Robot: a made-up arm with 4 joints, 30 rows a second.
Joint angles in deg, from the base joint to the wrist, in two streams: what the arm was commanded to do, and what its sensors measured. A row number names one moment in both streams.
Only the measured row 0 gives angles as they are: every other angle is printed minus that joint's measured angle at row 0.
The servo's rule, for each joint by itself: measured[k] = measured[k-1] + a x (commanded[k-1-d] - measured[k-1]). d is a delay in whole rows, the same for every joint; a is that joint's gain. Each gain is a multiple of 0.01, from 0.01 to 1. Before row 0 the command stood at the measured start. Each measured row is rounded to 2 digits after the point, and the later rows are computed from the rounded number. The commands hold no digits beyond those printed.
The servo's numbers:
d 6
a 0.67 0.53 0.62 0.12
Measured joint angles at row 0:
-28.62 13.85 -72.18 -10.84
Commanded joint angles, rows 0 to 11:
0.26 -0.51 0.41 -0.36
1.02 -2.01 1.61 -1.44
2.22 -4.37 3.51 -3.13
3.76 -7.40 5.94 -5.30
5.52 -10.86 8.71 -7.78
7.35 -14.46 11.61 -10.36
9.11 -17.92 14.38 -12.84
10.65 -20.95 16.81 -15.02
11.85 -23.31 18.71 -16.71
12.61 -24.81 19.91 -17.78
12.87 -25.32 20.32 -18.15
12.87 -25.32 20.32 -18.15
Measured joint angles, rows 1 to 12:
0.00 0.00 0.00 0.00
0.00 0.00 0.00 0.00
0.00 0.00 0.00 0.00
0.00 0.00 0.00 0.00
0.00 0.00 0.00 0.00
0.00 0.00 0.00 0.00
0.17 -0.27 0.25 -0.04
0.74 -1.19 1.09 -0.21
1.73 -2.88 2.59 -0.56
3.09 -5.28 4.67 -1.13
4.72 -8.24 7.17 -1.93
6.48 -11.54 9.92 -2.94

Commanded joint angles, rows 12 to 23:
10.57 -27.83 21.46 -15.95
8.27 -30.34 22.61 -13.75
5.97 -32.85 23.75 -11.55
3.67 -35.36 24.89 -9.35
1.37 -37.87 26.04 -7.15
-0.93 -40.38 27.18 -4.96
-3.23 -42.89 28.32 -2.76
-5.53 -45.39 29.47 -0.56
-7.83 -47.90 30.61 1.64
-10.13 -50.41 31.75 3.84
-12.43 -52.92 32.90 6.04
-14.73 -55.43 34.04 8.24
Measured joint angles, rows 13 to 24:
8.24 -14.92 12.69 -4.13
9.85 -18.12 15.24 -5.44
11.19 -20.87 17.39 -6.79
12.14 -22.96 18.95 -8.11
12.63 -24.21 19.80 -9.31
12.79 -24.80 20.12 -10.37
11.30 -26.41 20.95 -11.04
9.27 -28.49 21.98 -11.37
7.06 -30.80 23.08 -11.39
4.79 -33.22 24.20 -11.15
2.50 -35.68 25.34 -10.67
0.20 -38.17 26.48 -9.98

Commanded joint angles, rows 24 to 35:
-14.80 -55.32 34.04 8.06
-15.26 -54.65 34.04 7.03
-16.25 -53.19 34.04 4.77
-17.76 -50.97 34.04 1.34
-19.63 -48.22 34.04 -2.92
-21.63 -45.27 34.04 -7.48
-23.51 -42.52 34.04 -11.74
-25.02 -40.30 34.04 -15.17
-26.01 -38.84 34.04 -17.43
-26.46 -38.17 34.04 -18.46
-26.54 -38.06 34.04 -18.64
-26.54 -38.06 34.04 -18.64
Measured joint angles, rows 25 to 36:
-2.10 -40.67 27.62 -9.11
-4.40 -43.17 28.77 -8.08
-6.70 -45.68 29.91 -6.91
-9.00 -48.19 31.05 -5.62
-11.30 -50.70 32.20 -4.22
-13.60 -53.21 33.34 -2.72
-14.40 -54.33 33.77 -1.43
-14.98 -54.50 33.94 -0.41
-15.83 -53.81 34.00 0.21
-17.12 -52.30 34.02 0.35
-18.80 -50.14 34.03 -0.04
-20.70 -47.56 34.04 -0.93

